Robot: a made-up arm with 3 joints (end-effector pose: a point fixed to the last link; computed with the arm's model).
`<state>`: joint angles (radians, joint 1 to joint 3).
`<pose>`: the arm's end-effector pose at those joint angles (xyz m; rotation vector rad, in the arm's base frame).
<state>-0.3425 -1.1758 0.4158</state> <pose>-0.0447 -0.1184 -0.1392 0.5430 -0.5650 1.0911</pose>
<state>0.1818 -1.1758 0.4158</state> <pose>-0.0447 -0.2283 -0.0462 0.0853 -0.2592 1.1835</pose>
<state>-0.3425 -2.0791 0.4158</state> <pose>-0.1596 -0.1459 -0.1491 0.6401 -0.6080 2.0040</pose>
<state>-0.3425 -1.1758 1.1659</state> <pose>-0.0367 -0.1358 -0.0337 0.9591 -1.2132 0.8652</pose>
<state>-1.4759 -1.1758 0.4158</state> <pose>-0.0447 0.1774 -0.1017 1.5128 -1.1773 0.6840</pose>
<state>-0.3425 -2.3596 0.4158</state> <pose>-0.1850 -0.1726 -0.1586 0.6564 -0.6045 2.2909</pose>
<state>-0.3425 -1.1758 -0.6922</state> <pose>-0.0981 -0.2167 -0.2451 -0.1114 0.4054 1.2044</pose>
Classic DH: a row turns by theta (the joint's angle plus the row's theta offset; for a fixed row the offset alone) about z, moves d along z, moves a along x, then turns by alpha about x. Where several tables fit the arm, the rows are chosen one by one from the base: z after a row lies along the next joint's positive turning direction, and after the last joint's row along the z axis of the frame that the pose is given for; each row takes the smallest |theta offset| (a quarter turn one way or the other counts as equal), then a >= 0, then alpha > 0; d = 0 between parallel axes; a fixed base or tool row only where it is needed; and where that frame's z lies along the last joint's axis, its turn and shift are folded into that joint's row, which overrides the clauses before.
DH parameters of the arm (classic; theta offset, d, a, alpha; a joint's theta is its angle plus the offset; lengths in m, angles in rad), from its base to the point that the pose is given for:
base (fixed): -1.5708 0.112 0 1.5708
joint 1: 0 0.072 0.329 1.5708
joint 2: -1.5708 0.118 0.01 -1.5708
joint 3: 0 -0.026 0.081 -1.5708
tool (fixed): 0 -0.122 0 0

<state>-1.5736 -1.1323 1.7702</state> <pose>-0.0473 0.0150 -0.1031 2.0046 -2.0947 -0.6648</pose>
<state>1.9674 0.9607 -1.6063</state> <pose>-0.1165 -0.0945 0.3901 -0.7561 0.1987 -1.6317</pose>
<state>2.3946 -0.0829 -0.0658</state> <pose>0.0084 0.0509 0.4931 -2.3946 0.1301 -0.0399</pose>
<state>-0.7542 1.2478 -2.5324</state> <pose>-0.0874 -0.1025 -0.0725 1.8842 2.4316 0.3788</pose>
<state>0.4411 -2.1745 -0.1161</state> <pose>-0.1367 -0.3602 0.0072 -0.3764 0.5452 2.1259</pose>
